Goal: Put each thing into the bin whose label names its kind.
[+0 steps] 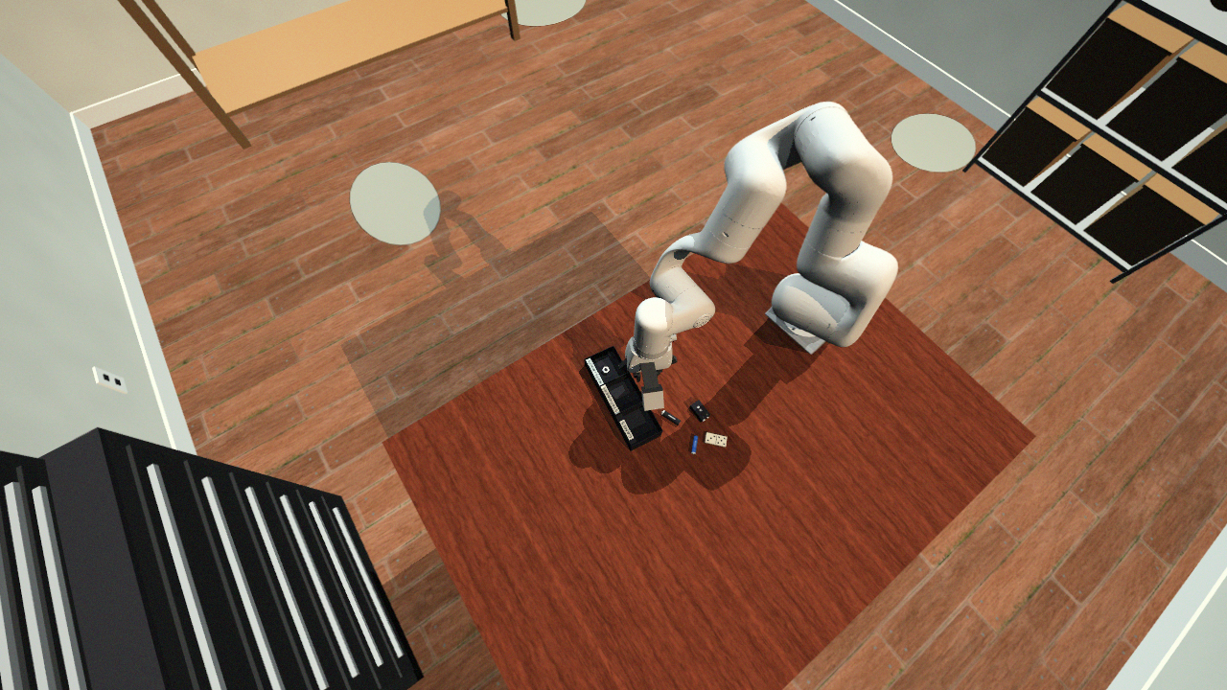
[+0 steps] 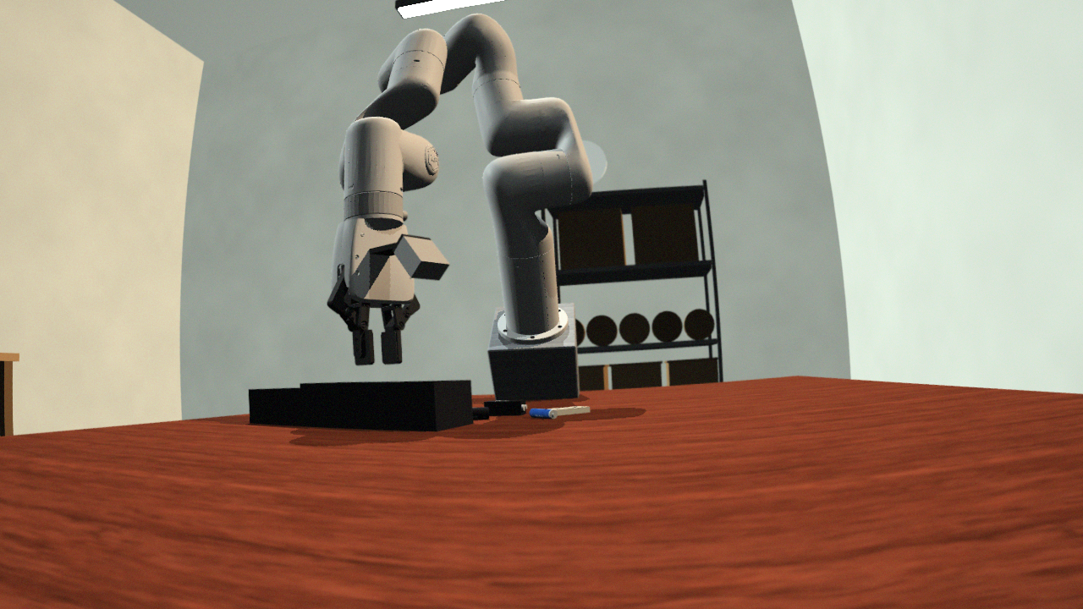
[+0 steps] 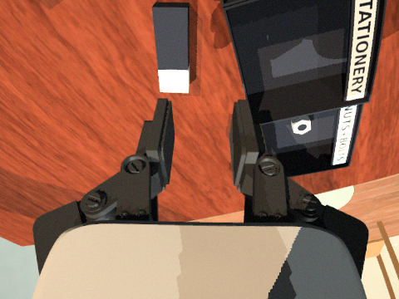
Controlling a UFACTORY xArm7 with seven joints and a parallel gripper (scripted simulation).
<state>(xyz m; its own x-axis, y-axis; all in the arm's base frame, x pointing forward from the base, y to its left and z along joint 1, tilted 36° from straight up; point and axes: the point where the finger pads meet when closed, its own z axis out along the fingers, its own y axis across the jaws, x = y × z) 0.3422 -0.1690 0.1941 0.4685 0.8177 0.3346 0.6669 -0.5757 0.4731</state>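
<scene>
Right now the black bin row is 7 cm ahead of my hand, 1 cm to the right of it and 6 cm below it. From my hand the other things lie so: nut (4 cm ahead, 9 cm to the right, 8 cm below); black cylindrical battery (1 cm ahead, 11 cm to the left, 8 cm below); black boxy battery (5 cm behind, 16 cm to the left, 8 cm below).
</scene>
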